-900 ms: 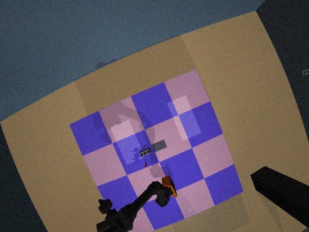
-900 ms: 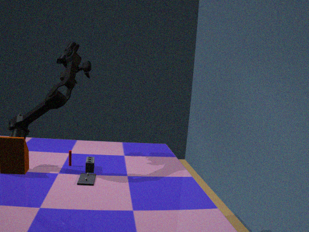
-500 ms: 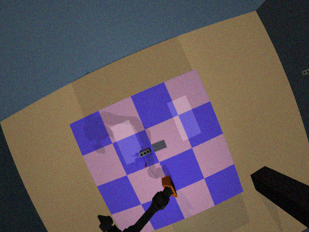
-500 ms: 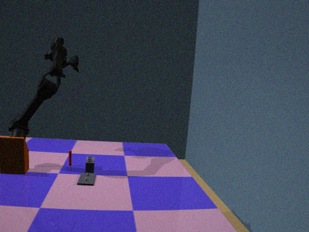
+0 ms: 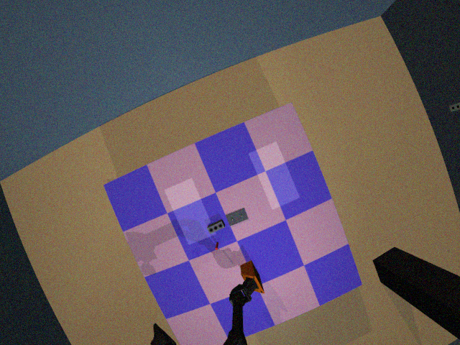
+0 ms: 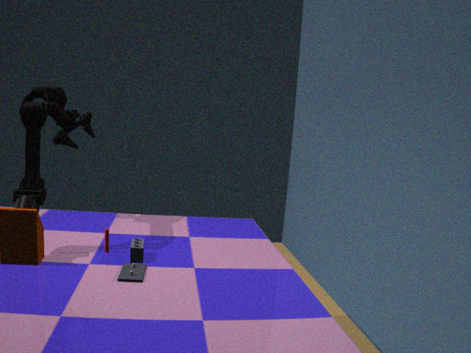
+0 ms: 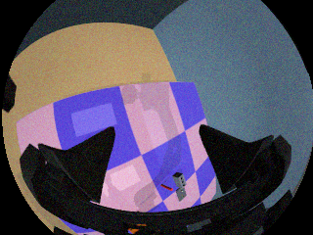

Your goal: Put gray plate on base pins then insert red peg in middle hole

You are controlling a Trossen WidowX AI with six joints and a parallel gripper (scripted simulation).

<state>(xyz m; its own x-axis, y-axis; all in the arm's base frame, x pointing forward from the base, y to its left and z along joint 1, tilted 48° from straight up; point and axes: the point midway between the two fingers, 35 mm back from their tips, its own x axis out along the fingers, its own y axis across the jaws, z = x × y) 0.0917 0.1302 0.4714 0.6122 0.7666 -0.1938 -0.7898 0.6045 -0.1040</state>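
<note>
Right now the gray plate is 240 mm ahead of my gripper tip, 390 mm to the right of it and 300 mm below it. Also, from my gripper tip: gray base: 230 mm ahead, 520 mm to the right, 330 mm below; red peg: 130 mm ahead, 350 mm to the right, 300 mm below.
</note>
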